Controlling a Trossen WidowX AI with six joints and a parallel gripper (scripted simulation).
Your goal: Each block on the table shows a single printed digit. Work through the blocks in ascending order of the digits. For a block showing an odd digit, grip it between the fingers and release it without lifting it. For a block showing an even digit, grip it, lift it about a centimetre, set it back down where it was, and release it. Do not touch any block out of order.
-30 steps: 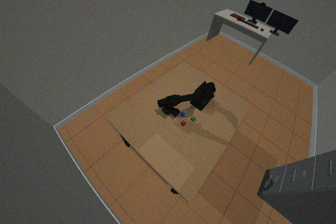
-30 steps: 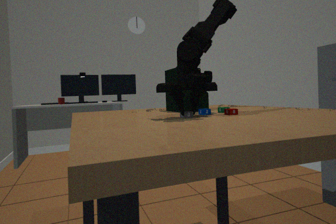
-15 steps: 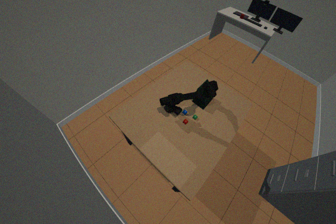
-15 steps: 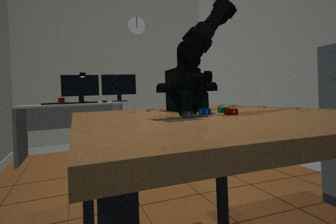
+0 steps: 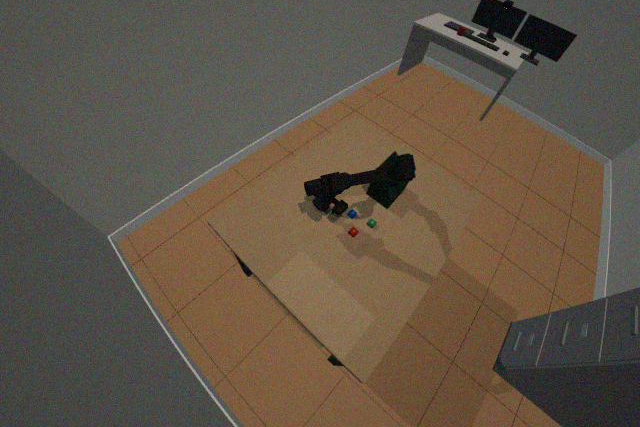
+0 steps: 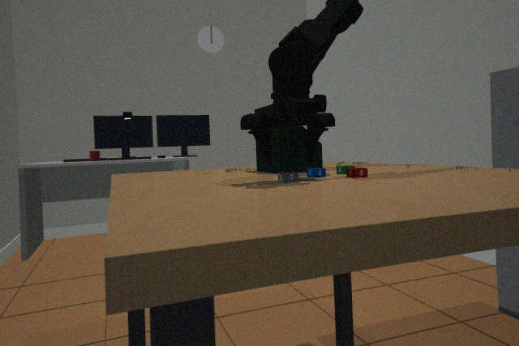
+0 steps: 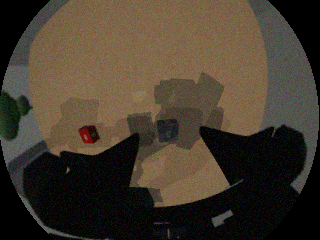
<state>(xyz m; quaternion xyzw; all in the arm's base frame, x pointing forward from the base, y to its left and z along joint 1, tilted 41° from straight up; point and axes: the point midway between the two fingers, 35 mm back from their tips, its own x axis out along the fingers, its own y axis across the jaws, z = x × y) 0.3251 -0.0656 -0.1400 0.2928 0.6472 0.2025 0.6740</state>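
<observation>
The grey block is 1 cm behind my gripper tip and 3 cm below it. Round my gripper tip: red block (1 cm ahead, 16 cm to the left, 3 cm below); green block (8 cm behind, 21 cm to the left, 3 cm below); blue block (7 cm behind, 11 cm to the left, 3 cm below).
</observation>
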